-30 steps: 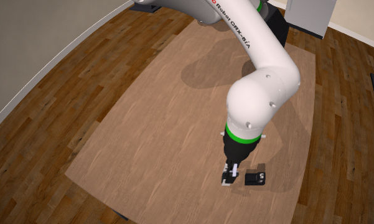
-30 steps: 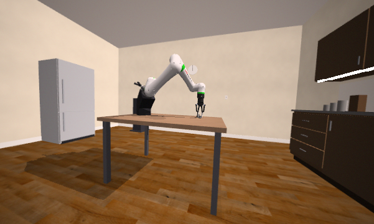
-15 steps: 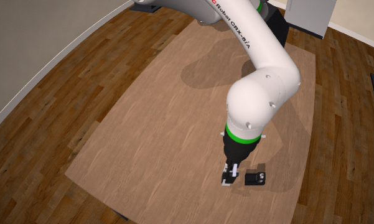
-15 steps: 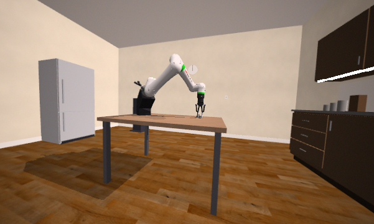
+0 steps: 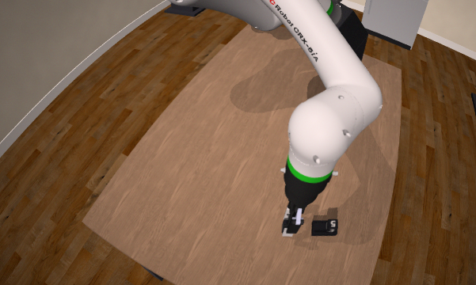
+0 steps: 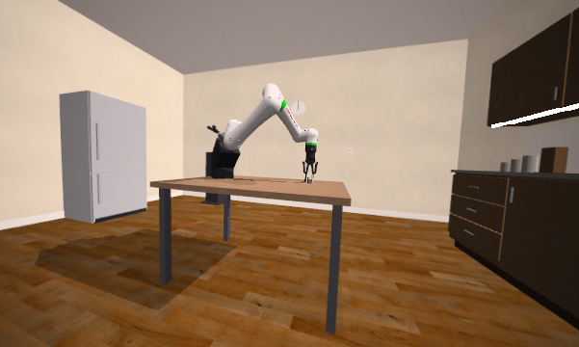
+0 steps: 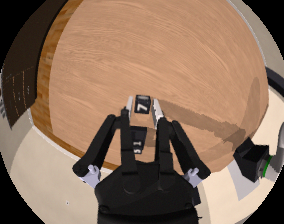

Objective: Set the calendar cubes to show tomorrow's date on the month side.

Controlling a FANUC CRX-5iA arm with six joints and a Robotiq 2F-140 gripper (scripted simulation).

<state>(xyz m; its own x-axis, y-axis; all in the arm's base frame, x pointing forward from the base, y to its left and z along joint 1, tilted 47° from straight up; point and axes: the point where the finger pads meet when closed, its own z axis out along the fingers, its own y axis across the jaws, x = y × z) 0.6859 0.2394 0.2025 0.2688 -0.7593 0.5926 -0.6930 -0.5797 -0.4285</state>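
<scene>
The black tray lies 40 mm behind my hand, 100 mm to the left of it and 30 mm below it.
</scene>
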